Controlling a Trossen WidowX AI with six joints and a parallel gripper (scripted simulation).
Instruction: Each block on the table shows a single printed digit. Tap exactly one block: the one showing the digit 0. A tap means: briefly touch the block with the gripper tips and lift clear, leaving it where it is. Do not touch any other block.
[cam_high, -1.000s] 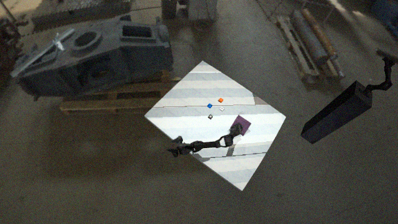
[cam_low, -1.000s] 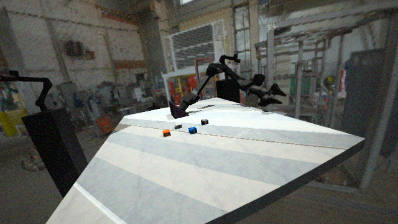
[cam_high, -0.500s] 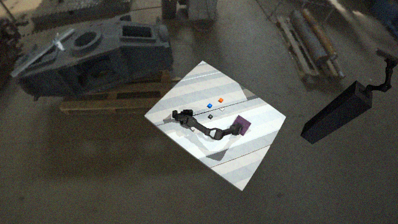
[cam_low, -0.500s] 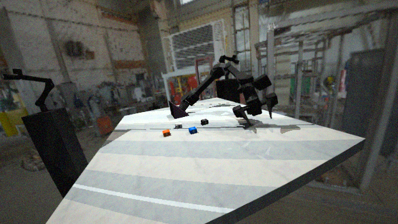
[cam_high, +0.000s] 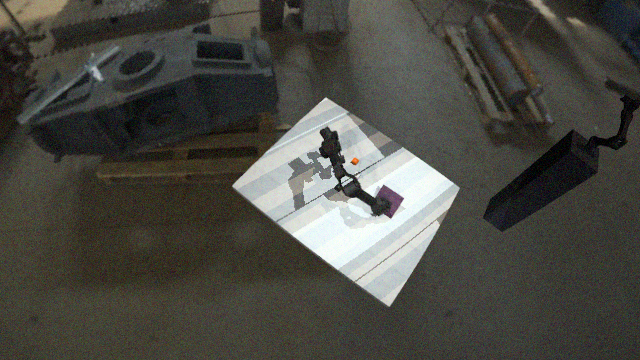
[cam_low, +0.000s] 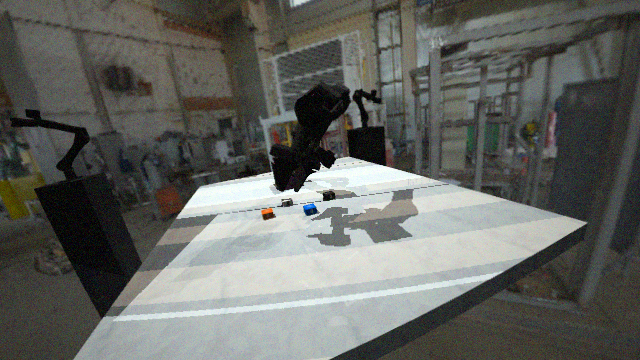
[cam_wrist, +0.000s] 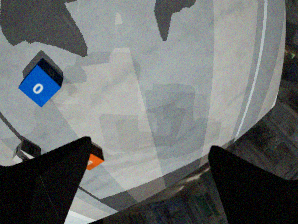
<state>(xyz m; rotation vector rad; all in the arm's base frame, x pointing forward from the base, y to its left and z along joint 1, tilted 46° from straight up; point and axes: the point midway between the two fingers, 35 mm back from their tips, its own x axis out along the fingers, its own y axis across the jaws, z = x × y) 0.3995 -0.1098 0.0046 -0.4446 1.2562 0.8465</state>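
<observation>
Now: the blue block 60 mm behind my gripper tip, 60 mm to the left of it and 90 mm below it. Also, from my gripper tip: orange block (110 mm behind, 60 mm to the right, 90 mm below); black block (130 mm behind, 150 mm to the left, 90 mm below); white block (170 mm behind, 20 mm to the left, 90 mm below).
</observation>
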